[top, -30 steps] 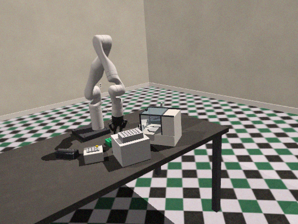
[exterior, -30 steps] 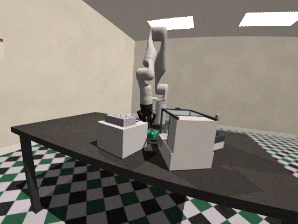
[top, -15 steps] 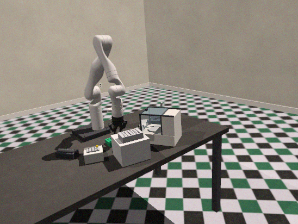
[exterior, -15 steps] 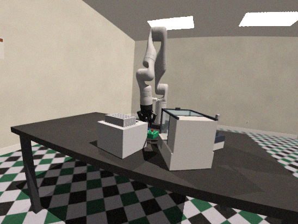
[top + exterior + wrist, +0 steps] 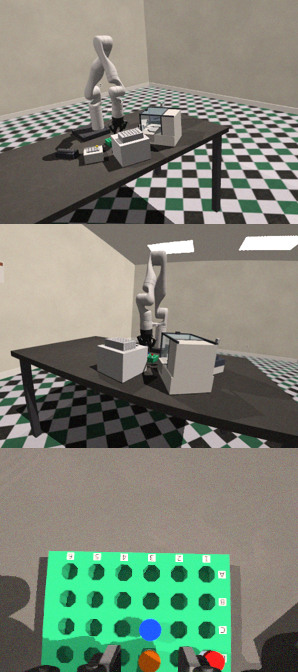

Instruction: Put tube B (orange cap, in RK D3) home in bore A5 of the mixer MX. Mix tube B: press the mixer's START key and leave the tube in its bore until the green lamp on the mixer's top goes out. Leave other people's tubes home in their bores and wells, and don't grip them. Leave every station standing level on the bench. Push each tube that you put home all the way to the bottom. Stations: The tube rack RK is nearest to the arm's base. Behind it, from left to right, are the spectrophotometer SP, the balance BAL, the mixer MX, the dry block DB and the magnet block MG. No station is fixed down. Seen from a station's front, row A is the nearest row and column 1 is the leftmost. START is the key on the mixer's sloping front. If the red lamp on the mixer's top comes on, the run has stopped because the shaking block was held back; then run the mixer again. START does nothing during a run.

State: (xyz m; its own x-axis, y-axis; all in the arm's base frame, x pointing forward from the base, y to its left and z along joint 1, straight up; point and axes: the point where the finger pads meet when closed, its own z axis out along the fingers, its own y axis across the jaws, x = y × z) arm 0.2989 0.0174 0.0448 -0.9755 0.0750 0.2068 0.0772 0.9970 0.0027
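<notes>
My hand is 20 mm past the blue-capped tube and 50 mm above it. Round my hand: dry block: 60 mm ahead, 210 mm to the right, 50 mm below; then green tube rack RK: 30 mm behind, 10 mm to the right, 60 mm below; then START key: 60 mm ahead, 10 mm to the right, 10 mm below.
</notes>
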